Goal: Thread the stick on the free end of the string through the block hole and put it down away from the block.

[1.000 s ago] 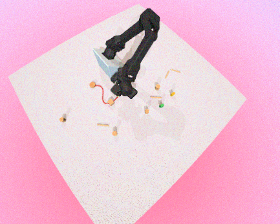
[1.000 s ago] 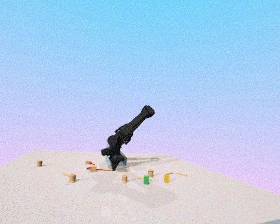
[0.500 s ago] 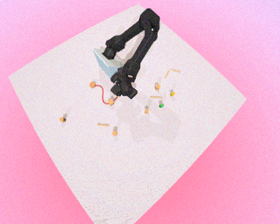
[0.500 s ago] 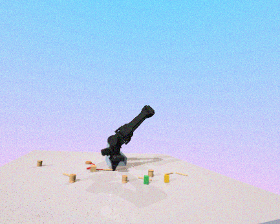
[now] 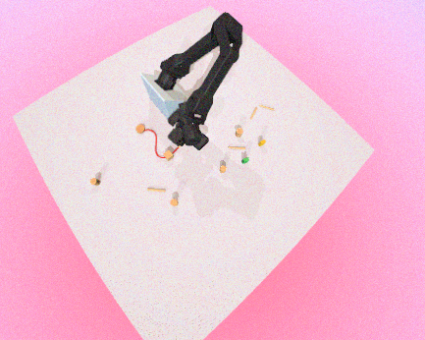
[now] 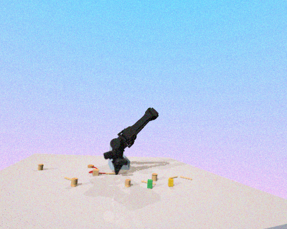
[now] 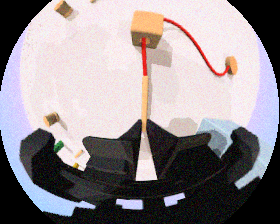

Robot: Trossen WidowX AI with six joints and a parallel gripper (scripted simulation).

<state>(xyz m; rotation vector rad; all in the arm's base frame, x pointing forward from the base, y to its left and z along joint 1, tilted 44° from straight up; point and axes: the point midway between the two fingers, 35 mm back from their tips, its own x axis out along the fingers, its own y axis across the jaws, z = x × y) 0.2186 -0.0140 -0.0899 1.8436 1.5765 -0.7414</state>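
The thin wooden stick is 4 cm to the right of my gripper tip and 1 cm above it. From my gripper tip the other things lie so: green piece (25 cm ahead, 9 cm to the left, 2 cm above); round wooden button (19 cm behind, 12 cm to the right, 1 cm above); wooden block (12 cm to the right, 2 cm above).
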